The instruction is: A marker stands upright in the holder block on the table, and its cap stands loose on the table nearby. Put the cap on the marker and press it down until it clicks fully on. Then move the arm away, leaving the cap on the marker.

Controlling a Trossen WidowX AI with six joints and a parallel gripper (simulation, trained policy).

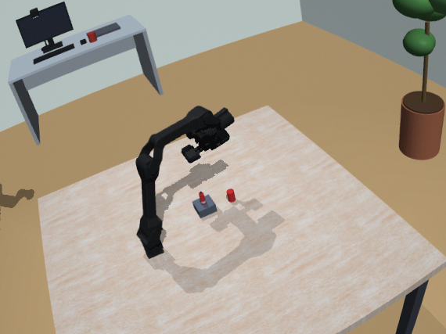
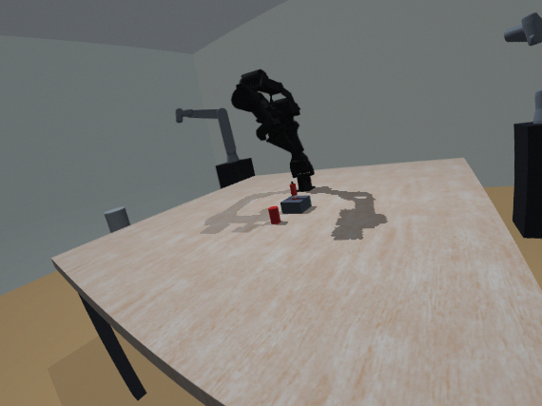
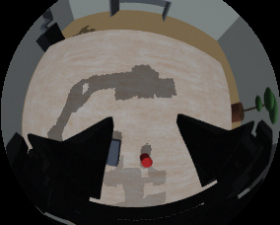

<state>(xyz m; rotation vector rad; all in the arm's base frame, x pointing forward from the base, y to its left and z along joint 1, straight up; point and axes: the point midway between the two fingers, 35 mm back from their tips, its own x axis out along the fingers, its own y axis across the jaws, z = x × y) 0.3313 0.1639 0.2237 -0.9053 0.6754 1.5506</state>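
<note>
Now: the red cap 170 mm below my gripper tip, 100 mm to the right of it and 40 mm ahead of it. From my gripper tip the other things lie so: red marker 120 mm below, 90 mm to the right, 70 mm behind; grey-blue holder block 180 mm below, 90 mm to the right, 70 mm behind.
</note>
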